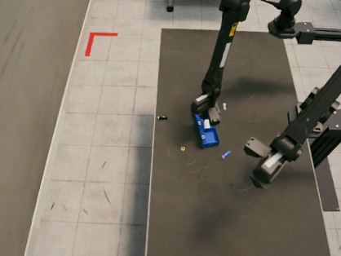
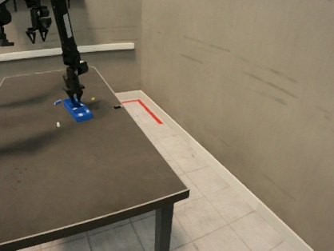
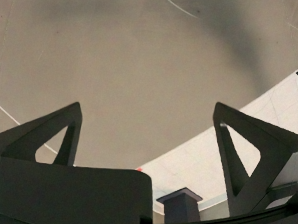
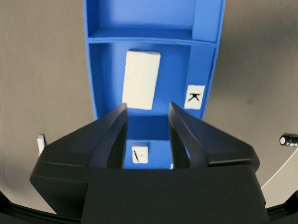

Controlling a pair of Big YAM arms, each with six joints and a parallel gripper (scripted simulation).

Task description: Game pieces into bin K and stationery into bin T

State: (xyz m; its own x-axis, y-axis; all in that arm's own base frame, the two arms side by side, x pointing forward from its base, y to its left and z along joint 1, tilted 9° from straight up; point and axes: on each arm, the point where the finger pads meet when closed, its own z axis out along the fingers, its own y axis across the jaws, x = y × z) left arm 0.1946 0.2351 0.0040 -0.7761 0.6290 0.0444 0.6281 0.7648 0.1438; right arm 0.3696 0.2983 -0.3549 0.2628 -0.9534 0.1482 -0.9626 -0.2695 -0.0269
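The blue bin is 40 mm below my right hand. Also, from my right hand: white block (50 mm below, 10 mm behind); yellow ring (150 mm to the left, 120 mm ahead, 50 mm below); black item (220 mm ahead, 50 mm below, 30 mm to the right).
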